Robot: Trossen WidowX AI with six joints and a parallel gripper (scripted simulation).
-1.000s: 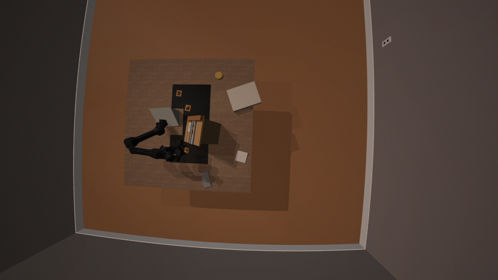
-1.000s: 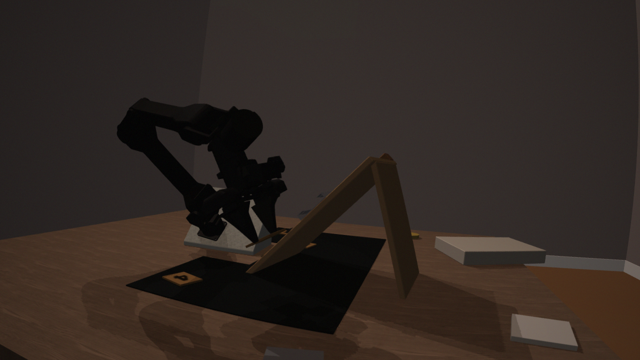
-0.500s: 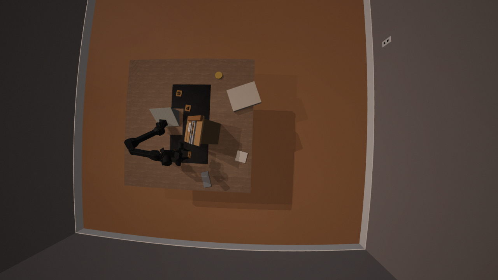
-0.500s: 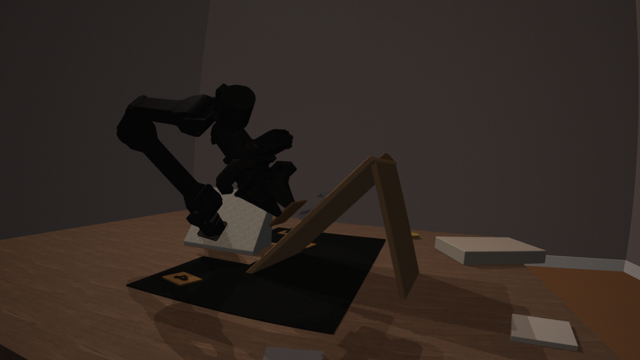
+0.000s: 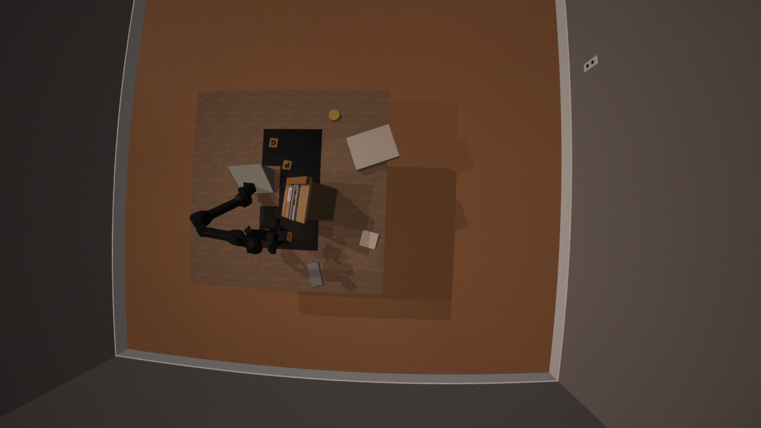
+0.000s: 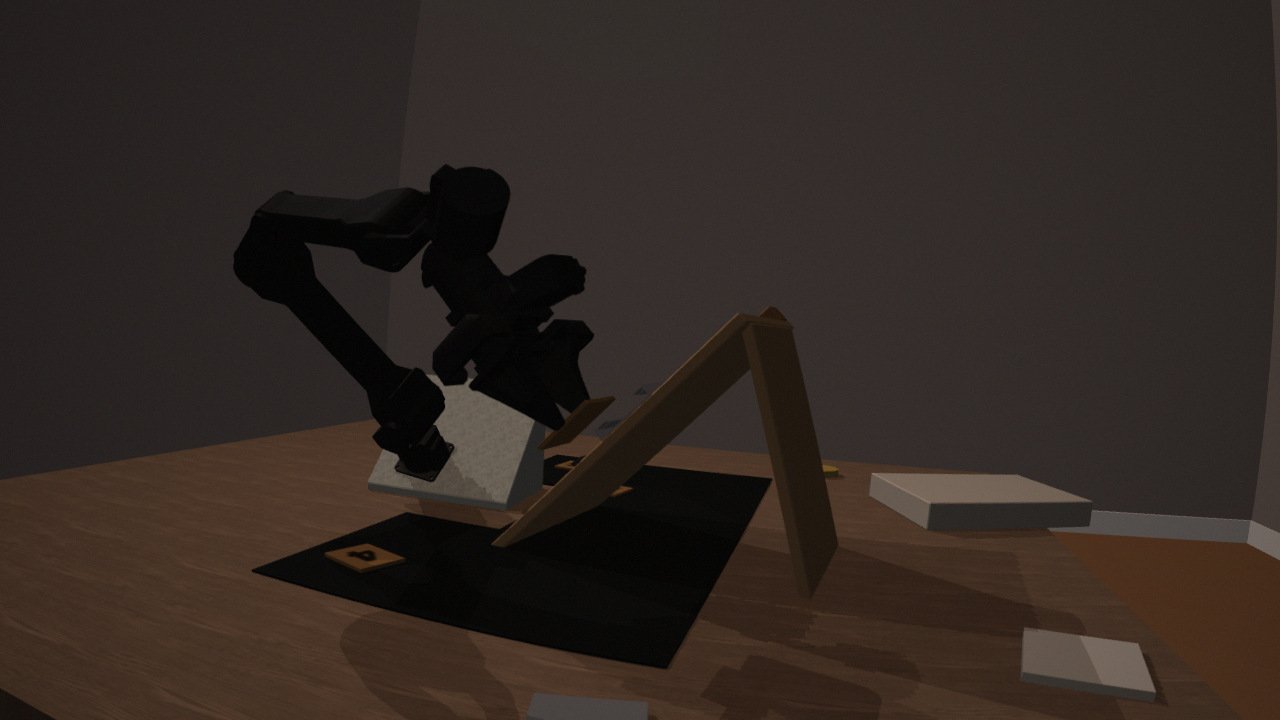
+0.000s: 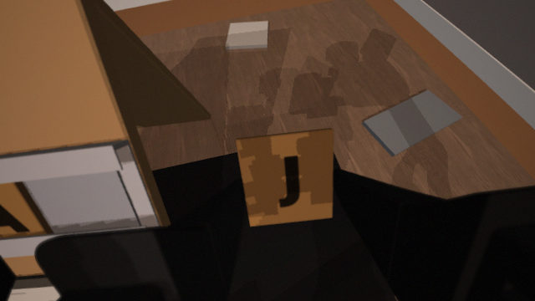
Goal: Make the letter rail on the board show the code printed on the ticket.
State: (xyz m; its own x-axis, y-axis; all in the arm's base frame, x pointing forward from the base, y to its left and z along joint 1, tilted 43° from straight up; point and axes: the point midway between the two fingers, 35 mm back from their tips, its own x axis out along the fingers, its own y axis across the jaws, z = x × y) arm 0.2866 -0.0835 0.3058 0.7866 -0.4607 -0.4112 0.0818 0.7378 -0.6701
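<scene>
My gripper tip is 20 mm short of the q tile and 250 mm to the right of it. Round my gripper tip: white ticket: 50 mm behind, 240 mm to the left, 80 mm below; j tile: right at my gripper tip; 4 tile: 210 mm behind, 20 mm to the right, 150 mm below.
</scene>
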